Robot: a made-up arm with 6 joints.
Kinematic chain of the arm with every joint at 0, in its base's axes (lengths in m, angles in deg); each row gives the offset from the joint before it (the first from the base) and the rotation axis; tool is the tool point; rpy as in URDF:
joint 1: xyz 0 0 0.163 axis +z
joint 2: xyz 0 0 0 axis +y
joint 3: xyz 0.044 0 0.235 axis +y
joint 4: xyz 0.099 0 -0.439 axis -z
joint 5: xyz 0 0 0 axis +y
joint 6: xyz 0.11 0 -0.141 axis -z
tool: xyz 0 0 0 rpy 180 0 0
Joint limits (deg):
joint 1: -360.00..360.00
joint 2: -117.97..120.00
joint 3: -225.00..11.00
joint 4: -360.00..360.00
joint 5: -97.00..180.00
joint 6: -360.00..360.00
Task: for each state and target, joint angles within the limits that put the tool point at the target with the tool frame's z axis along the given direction. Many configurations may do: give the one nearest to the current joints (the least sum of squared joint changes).
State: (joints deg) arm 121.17 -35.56 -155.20 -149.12 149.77 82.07
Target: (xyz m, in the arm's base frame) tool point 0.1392 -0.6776 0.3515 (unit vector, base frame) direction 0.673 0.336 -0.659
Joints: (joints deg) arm 88.46 -74.29 -162.39 -118.22 131.13 82.07
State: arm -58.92 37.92 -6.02 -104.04 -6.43 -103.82
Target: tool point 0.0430 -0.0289 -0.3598 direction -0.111 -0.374 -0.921
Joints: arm -33.15 60.26 -34.93 -142.93 38.32 -103.82
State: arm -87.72 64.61 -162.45 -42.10 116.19 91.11
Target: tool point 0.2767 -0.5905 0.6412 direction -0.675 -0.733 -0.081
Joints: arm -53.77 56.23 -180.97 -79.78 83.57 91.11
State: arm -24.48 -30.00 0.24 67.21 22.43 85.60
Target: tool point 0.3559 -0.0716 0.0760 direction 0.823 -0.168 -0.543
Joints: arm 6.22 -51.77 10.88 45.79 -20.94 85.60
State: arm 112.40 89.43 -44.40 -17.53 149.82 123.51
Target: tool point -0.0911 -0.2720 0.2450 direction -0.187 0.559 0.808
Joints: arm 80.52 119.88 -8.83 16.38 101.28 123.51
